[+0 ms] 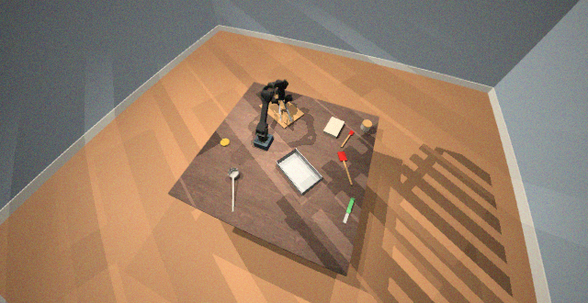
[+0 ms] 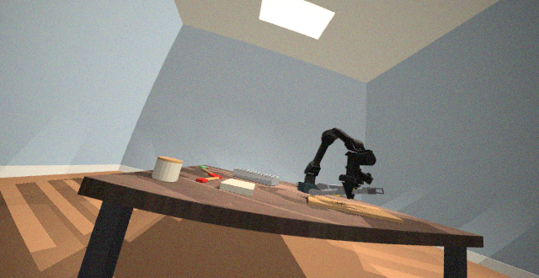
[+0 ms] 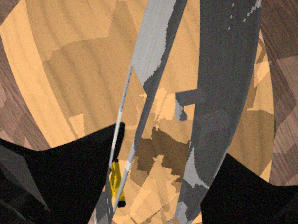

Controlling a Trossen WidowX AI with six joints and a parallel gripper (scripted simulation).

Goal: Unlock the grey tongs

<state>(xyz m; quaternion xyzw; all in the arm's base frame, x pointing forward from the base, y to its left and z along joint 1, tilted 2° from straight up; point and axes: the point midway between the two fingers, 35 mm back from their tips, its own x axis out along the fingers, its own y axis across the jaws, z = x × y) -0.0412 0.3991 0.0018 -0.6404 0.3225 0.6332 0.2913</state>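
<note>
Right now the yellow lock piece is 20 mm behind my gripper tip, 20 mm above it and 10 mm to the right of it. Also, from my gripper tip: wooden board 40 mm below, 20 mm to the right; then yellow disc 540 mm to the right, 250 mm behind, 40 mm below; then white block 510 mm ahead, 30 mm below.
</note>
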